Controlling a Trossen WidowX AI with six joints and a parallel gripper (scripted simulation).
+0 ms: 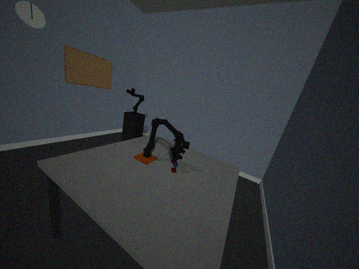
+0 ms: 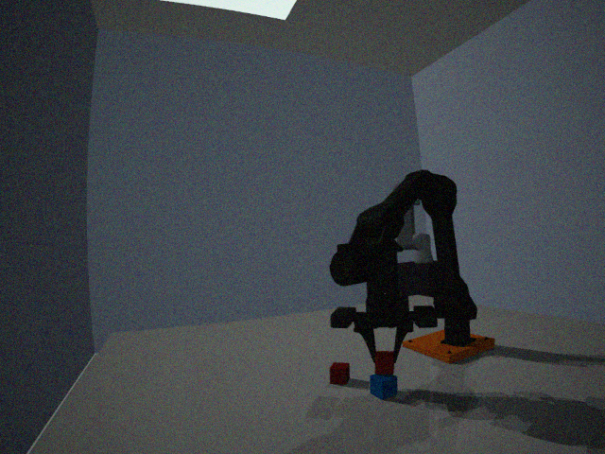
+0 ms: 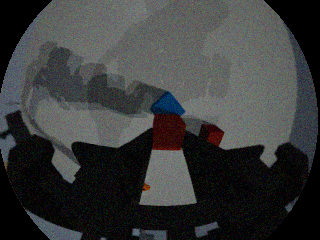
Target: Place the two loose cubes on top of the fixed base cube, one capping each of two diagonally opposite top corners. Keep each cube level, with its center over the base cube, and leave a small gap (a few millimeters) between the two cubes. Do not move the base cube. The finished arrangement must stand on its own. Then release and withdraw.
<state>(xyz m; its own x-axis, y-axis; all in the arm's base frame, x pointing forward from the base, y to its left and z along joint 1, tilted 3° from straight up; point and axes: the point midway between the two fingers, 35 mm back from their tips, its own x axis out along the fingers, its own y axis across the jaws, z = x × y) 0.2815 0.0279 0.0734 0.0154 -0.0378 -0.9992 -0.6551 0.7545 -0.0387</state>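
The red cube lies right at my gripper tip. Also, from my gripper tip: blue base cube: 20 mm ahead, 10 mm to the left, 40 mm below.
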